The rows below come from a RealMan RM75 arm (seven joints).
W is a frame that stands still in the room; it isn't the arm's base.
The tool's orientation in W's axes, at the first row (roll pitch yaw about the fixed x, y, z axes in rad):
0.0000 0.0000 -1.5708
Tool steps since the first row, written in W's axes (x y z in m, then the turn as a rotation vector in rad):
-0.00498 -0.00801 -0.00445 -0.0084 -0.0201 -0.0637
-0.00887 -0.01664 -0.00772 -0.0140 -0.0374 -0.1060
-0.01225 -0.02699 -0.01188 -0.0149 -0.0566 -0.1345
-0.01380 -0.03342 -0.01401 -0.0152 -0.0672 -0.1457
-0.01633 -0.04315 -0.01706 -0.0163 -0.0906 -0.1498
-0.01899 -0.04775 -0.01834 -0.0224 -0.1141 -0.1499
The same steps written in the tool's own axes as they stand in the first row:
0.00801 -0.00498 -0.00445 0.0201 -0.0084 -0.0637
0.01664 -0.00887 -0.00772 0.0374 -0.0140 -0.1060
0.02699 -0.01225 -0.01188 0.0566 -0.0149 -0.1345
0.03342 -0.01380 -0.01401 0.0672 -0.0152 -0.1457
0.04315 -0.01633 -0.01706 0.0906 -0.0163 -0.1498
0.04775 -0.01899 -0.01834 0.1141 -0.0224 -0.1499

